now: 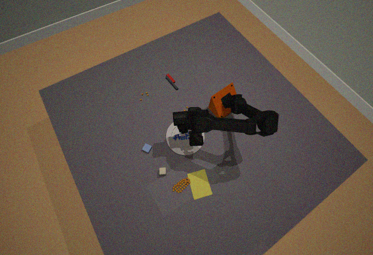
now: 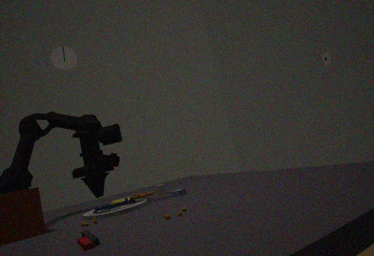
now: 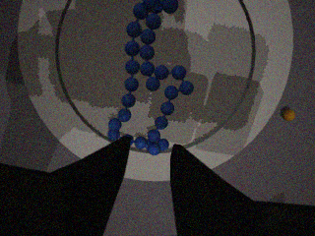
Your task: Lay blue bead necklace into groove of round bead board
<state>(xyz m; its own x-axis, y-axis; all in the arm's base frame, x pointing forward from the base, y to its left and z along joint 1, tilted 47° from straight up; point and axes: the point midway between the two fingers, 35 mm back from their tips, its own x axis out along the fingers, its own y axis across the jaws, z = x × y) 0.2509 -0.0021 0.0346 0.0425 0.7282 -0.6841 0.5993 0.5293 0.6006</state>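
My gripper tip is 40 mm short of the round white bead board, 20 mm to the left of it and 40 mm above it. Round my gripper tip: cream cube 230 mm ahead, 50 mm to the left, 30 mm below; yellow sheet 130 mm ahead, 210 mm to the left, 50 mm below; light blue cube 230 mm ahead, 90 mm to the right, 40 mm below.
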